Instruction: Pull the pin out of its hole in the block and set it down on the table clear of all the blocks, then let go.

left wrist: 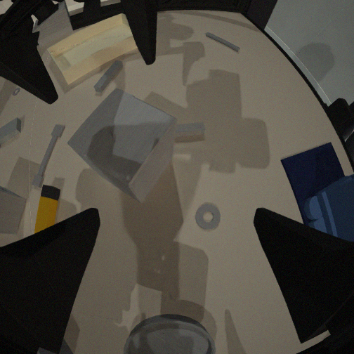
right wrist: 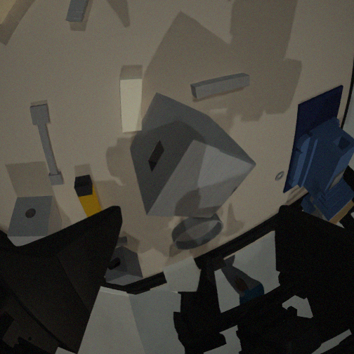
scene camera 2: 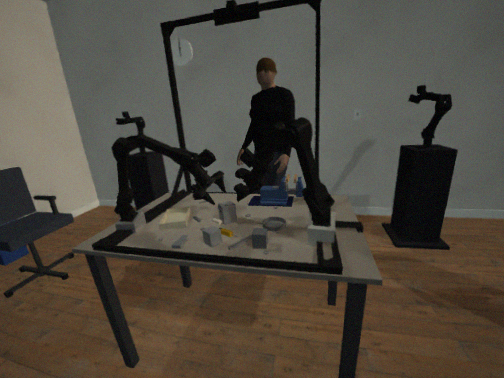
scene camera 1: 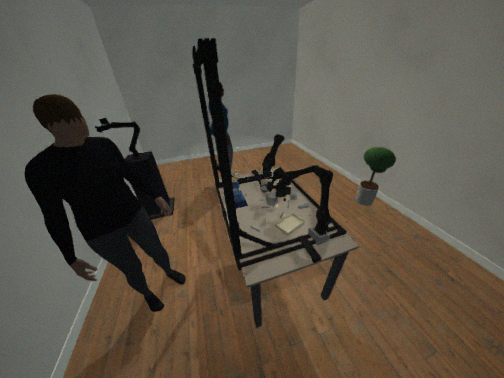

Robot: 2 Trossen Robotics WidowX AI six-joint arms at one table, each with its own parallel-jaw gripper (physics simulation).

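Places are measured from the left arm's base along level axes (x ahead, y left, z up), in millimetres.
Pixels of known places: left gripper, fingertip midpoint: (scene camera 2: 242,197) (scene camera 1: 266,188); right gripper, fingertip midpoint: (scene camera 2: 220,198) (scene camera 1: 274,193); left arm's base at its link origin: (scene camera 2: 321,219); right arm's base at its link origin: (scene camera 2: 129,217) (scene camera 1: 319,231).
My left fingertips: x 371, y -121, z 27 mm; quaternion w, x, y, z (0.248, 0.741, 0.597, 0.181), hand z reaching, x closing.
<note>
Ahead of a thing's pixels: the offset from my left fingertips to its top centre.
A large grey block {78 mm ahead, 28 mm left, 27 mm down} (scene camera 2: 227,212) (left wrist: 125,140) (right wrist: 200,170) stands mid-table. A dark rectangular hole shows in its face in the right wrist view, with no pin seen in it. A grey square bar (left wrist: 191,131) (right wrist: 220,86) lies on the table beside it, apart from it. A cream bar {126 mm ahead, 54 mm left, 105 mm down} (scene camera 2: 217,220) (right wrist: 131,105) lies on its other side. Which bar is the pin I cannot tell. My right gripper (left wrist: 93,82) (right wrist: 202,214) is open and empty, above the table near the block. My left gripper (left wrist: 178,217) is open and empty, above the table past the block.
Small holed blocks {55 mm ahead, 231 mm left, 57 mm down} (scene camera 2: 212,236) {143 mm back, 206 mm left, 57 mm down} (scene camera 2: 259,238) (right wrist: 35,212), a yellow-handled tool {17 mm ahead, 159 mm left, 99 mm down} (scene camera 2: 226,232) (left wrist: 47,210) (right wrist: 90,201), a round dish {159 mm back, 38 mm left, 96 mm down} (scene camera 2: 274,223) (right wrist: 197,232), a washer (left wrist: 207,216), a cream tray {355 mm ahead, 72 mm left, 86 mm down} (scene camera 2: 175,224) and a blue object (scene camera 2: 274,194) (left wrist: 332,210) (right wrist: 320,155) surround the large block.
</note>
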